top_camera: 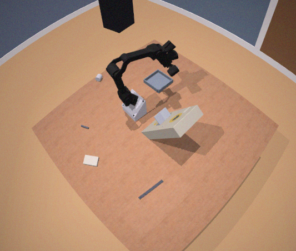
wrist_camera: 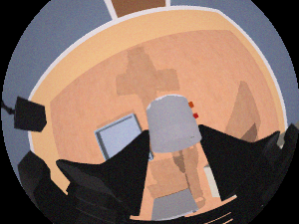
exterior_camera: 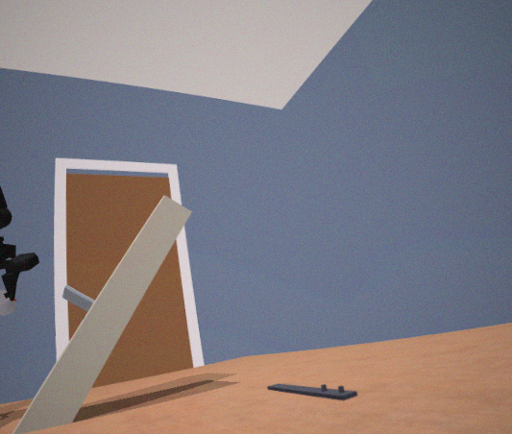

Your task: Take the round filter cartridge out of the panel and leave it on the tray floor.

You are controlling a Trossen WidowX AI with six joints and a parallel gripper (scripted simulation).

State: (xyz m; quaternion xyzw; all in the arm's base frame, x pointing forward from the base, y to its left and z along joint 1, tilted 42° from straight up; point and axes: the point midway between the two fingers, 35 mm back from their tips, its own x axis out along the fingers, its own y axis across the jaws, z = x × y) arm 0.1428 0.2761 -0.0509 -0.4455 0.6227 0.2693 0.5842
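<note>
The blue-grey tray is 14 cm behind my gripper tip, 3 cm to the left of it and 23 cm below it. Also, from my gripper tip: round white filter cartridge: right at my gripper tip; then beige service panel: 18 cm ahead, 30 cm to the right, 6 cm below; then short dark bar: 30 cm behind, 56 cm to the right, 24 cm below.
</note>
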